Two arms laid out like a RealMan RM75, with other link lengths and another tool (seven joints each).
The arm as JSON. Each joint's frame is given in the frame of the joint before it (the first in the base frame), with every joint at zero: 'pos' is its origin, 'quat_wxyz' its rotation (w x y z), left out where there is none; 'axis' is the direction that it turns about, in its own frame. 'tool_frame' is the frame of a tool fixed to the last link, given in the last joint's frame.
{
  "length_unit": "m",
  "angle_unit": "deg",
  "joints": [
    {
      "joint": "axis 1",
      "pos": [
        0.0,
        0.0,
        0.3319
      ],
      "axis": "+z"
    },
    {
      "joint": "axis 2",
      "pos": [
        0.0,
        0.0,
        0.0
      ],
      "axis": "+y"
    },
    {
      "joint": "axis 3",
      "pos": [
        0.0,
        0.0,
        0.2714
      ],
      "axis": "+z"
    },
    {
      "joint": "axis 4",
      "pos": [
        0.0,
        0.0,
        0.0
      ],
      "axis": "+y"
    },
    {
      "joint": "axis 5",
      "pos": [
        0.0,
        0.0,
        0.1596
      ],
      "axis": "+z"
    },
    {
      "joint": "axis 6",
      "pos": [
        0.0,
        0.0,
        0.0
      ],
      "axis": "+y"
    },
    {
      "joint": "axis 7",
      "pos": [
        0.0,
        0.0,
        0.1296
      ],
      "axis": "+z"
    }
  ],
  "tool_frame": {
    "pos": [
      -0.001,
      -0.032,
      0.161
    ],
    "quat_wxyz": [
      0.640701,
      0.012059,
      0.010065,
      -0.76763
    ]
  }
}
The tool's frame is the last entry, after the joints.
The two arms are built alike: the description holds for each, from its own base.
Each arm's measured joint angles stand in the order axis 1, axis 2, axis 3, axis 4, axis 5, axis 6, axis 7.
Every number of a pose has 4 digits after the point. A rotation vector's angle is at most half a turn.
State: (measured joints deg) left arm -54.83 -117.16 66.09 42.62 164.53 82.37 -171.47; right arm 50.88 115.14 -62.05 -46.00 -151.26 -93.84 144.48
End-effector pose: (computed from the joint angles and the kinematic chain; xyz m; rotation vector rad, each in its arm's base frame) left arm -0.3351 0.3914 -0.0120 -0.1284 -2.4263 -0.0905; right arm 0.2974 0.3535 -0.0366 2.6558 1.1141 0.5844
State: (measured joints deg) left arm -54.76 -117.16 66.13 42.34 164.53 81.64 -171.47; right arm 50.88 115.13 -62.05 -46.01 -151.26 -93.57 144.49
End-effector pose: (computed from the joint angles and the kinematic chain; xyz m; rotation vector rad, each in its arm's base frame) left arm -0.3359 0.3932 -0.0123 -0.1292 -2.4259 -0.1000; right arm 0.2974 0.3550 -0.0365 2.6589 1.1167 0.5882
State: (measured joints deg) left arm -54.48 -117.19 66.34 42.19 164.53 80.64 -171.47; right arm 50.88 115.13 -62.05 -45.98 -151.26 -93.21 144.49
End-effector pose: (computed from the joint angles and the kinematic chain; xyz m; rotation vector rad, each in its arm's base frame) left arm -0.3377 0.3956 -0.0125 -0.1318 -2.4240 -0.1141; right arm 0.2975 0.3567 -0.0365 2.6626 1.1197 0.5925
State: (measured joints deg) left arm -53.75 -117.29 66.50 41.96 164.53 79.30 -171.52; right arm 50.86 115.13 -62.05 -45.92 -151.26 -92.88 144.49
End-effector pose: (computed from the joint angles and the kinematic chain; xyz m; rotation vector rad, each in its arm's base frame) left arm -0.3423 0.3962 -0.0134 -0.1250 -2.4237 -0.1301; right arm 0.2977 0.3580 -0.0366 2.6660 1.1214 0.5960
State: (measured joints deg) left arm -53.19 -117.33 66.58 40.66 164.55 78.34 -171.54; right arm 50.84 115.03 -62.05 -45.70 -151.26 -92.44 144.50
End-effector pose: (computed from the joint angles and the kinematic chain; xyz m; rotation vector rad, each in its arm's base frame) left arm -0.3496 0.3908 -0.0155 -0.1046 -2.4225 -0.1208; right arm 0.2987 0.3596 -0.0361 2.6706 1.1205 0.6017
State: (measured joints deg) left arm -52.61 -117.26 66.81 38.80 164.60 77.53 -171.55; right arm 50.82 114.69 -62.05 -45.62 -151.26 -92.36 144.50
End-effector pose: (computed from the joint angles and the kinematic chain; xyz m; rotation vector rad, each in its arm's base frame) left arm -0.3596 0.3819 -0.0173 -0.0776 -2.4172 -0.0980; right arm 0.3004 0.3612 -0.0334 2.6730 1.1182 0.6099
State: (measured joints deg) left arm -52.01 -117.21 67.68 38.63 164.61 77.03 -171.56; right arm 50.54 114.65 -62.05 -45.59 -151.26 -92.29 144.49
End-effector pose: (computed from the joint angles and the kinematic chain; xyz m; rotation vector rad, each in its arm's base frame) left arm -0.3651 0.3796 -0.0162 -0.0785 -2.4063 -0.0941; right arm 0.3024 0.3601 -0.0331 2.6756 1.1116 0.6106
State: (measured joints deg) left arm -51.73 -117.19 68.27 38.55 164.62 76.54 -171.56; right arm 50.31 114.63 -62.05 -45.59 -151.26 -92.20 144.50
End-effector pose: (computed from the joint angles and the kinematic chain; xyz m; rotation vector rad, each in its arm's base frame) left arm -0.3677 0.3797 -0.0155 -0.0837 -2.3990 -0.0960; right arm 0.3039 0.3595 -0.0329 2.6783 1.1066 0.6116
